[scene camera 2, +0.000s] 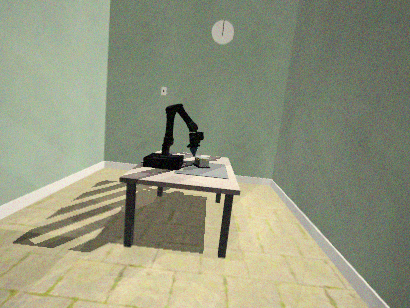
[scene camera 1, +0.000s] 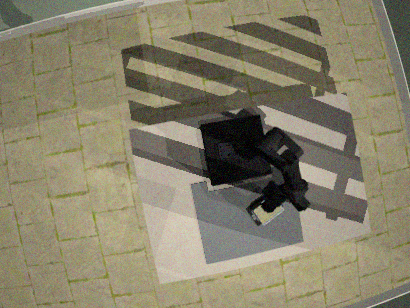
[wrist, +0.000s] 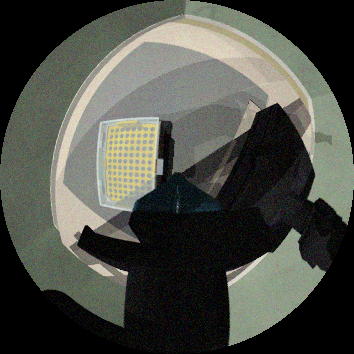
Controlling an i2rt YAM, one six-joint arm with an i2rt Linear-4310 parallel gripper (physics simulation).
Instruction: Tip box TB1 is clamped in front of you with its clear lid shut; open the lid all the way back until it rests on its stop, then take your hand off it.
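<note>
Tip box TB1 stands on the grey mat, with a yellow perforated top showing through its clear lid. The lid lies shut over the box, and a small pale tab sticks out on the side toward the gripper. My gripper is shut, with its dark blue fingertips together and nothing visible between them. It points down beside the box on the tab side; the wrist view shows it apart from the tab. In scene camera 1 the fingertips are hidden under the arm.
A dark holder runs along the box's tab side. The arm's black base stands behind the grey mat on the pale table. Slatted shadows cross the table.
</note>
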